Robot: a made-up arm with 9 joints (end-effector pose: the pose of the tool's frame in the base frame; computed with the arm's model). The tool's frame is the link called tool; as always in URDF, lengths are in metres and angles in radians. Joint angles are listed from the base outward.
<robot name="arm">
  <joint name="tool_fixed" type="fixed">
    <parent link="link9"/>
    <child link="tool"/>
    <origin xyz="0.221 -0.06 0.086" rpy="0 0 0"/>
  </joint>
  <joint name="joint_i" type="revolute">
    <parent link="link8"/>
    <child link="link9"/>
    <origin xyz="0.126 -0.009 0.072" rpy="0 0 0"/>
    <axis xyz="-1 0 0"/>
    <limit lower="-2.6" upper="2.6"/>
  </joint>
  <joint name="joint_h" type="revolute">
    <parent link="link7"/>
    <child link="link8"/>
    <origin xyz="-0.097 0.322 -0.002" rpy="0 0 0"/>
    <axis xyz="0 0 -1"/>
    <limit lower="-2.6" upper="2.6"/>
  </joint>
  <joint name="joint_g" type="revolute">
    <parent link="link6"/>
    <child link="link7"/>
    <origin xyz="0.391 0.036 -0.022" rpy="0 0 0"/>
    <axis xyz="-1 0 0"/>
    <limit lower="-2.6" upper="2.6"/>
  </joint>
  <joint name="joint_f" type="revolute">
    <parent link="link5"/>
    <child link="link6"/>
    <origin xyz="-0.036 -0.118 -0.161" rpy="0 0 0"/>
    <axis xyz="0 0 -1"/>
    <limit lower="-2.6" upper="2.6"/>
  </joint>
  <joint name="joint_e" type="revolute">
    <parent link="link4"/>
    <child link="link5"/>
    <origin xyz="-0.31 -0.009 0.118" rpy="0 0 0"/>
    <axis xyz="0 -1 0"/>
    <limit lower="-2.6" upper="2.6"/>
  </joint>
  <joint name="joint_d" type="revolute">
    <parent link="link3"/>
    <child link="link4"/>
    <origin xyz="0.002 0.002 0.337" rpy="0 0 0"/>
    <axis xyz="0 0 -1"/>
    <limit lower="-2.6" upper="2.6"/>
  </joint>
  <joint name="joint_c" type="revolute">
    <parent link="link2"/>
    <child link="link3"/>
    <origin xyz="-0.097 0.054 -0.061" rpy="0 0 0"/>
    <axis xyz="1 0 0"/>
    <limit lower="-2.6" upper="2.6"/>
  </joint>
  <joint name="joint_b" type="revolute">
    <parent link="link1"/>
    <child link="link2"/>
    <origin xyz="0.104 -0.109 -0.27" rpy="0 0 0"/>
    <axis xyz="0 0 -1"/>
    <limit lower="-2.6" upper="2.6"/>
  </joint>
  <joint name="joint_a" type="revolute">
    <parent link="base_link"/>
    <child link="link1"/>
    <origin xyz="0 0 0.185" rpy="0 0 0"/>
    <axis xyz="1 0 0"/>
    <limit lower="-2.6" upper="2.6"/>
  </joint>
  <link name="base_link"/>
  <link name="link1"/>
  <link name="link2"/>
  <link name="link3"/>
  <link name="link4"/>
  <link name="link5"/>
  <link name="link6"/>
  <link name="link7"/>
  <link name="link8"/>
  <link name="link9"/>
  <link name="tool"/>
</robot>
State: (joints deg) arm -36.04 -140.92 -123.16 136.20 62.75 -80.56 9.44 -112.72 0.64
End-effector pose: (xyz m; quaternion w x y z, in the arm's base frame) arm -0.0597 0.0707 -0.3252 0.1018 -0.8805 -0.4034 0.2271
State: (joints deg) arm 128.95 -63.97 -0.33 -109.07 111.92 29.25 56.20 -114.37 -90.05
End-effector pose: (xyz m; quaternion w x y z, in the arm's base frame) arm -0.2430 -0.4177 -0.4894 0.1801 0.2424 0.8069 -0.5077
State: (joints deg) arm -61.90 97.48 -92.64 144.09 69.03 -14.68 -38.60 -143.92 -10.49
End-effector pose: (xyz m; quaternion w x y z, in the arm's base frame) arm 0.5604 -0.7810 0.6153 0.0018 -0.3178 0.6514 -0.6890
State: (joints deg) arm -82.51 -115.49 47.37 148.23 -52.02 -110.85 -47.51 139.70 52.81
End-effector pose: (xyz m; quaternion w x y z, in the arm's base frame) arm 0.1554 0.1666 0.1286 0.1796 0.3539 -0.7306 0.5556
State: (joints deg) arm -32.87 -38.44 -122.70 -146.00 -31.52 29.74 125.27 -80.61 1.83
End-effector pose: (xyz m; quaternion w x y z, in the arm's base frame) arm 0.8015 -0.0917 -0.0525 0.9947 -0.0441 -0.0796 0.0473
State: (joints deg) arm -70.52 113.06 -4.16 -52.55 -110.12 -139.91 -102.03 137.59 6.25
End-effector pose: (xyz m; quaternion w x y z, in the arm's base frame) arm 0.0063 0.2114 -0.0559 0.2177 0.0129 0.9734 -0.0706
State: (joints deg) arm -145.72 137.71 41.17 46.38 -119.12 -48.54 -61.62 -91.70 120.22
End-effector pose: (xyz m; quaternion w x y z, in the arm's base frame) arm -0.0988 0.0605 0.2743 0.2784 0.0178 -0.9400 0.1962
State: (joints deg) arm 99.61 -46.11 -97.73 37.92 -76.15 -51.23 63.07 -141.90 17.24
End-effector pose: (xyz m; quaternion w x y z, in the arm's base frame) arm -0.8542 1.1939 0.1414 0.0939 -0.1002 -0.0479 0.9894
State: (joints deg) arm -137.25 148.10 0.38 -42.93 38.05 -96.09 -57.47 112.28 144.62
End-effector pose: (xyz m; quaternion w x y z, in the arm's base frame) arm 0.3880 -0.1049 0.1689 0.3118 0.3589 -0.2044 0.8557
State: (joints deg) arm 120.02 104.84 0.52 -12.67 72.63 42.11 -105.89 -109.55 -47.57
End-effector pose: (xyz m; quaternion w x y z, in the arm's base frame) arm -0.2847 -0.5988 0.6777 0.7143 0.1600 -0.6715 -0.1150
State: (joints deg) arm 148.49 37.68 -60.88 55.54 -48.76 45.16 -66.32 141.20 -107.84
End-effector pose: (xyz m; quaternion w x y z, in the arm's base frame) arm 0.1881 -0.2396 0.7436 0.1101 -0.7712 -0.0074 -0.6270
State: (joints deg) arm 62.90 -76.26 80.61 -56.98 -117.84 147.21 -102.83 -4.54 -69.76
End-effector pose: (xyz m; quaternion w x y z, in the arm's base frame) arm 1.0887 0.3142 -0.0554 0.0843 -0.9534 -0.0454 -0.2862
